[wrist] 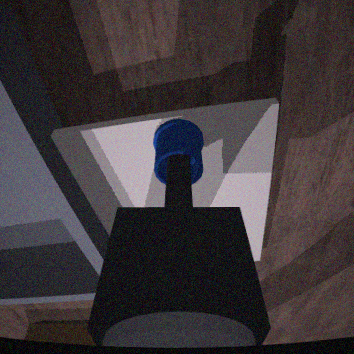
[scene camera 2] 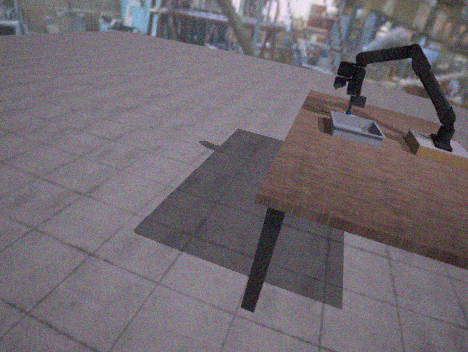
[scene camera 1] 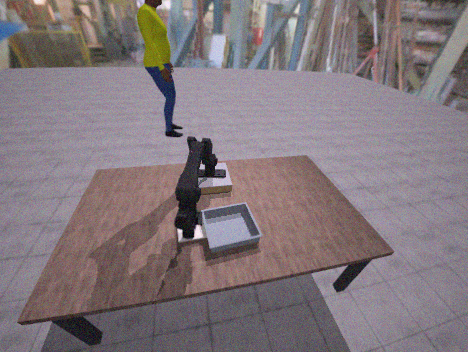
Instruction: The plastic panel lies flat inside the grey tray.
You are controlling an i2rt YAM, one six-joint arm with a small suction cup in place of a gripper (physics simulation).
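Frame: origin at the arm's base, x ahead, y left, z up, level; metres.
Seen in the pictures: hand, tool point: (wrist: 178, 135); arm's base, link origin: (scene camera 2: 440, 143) (scene camera 1: 210, 173).
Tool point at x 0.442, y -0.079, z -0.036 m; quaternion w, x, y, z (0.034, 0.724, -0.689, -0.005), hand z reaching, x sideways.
Offsets run from my tool point to a thing's top centre. Level surfaces: height alone.
The white plastic panel {dx -0.069, dy -0.006, dz +0.013 m} (scene camera 1: 200, 233) (wrist: 123, 158) lies flat just outside the left wall of the grey tray {dx -0.054, dy +0.183, dz +0.035 m} (scene camera 1: 232, 242) (scene camera 2: 355, 134) (wrist: 24, 175), at table level as far as I can tell. The tray is open-topped and holds nothing. My gripper, a blue suction cup (wrist: 178, 151) (scene camera 2: 348, 112), points straight down and rests on the panel's top face near its middle. In scene camera 1 the black arm (scene camera 1: 188, 188) hides the cup and most of the panel.
The wooden table {dz -0.015 m} (scene camera 1: 302, 209) (scene camera 2: 337, 181) carries the arm's base on a pale block (scene camera 1: 216, 185) behind the tray. A person in a yellow top (scene camera 1: 156, 42) stands on the floor beyond the table's far left corner.
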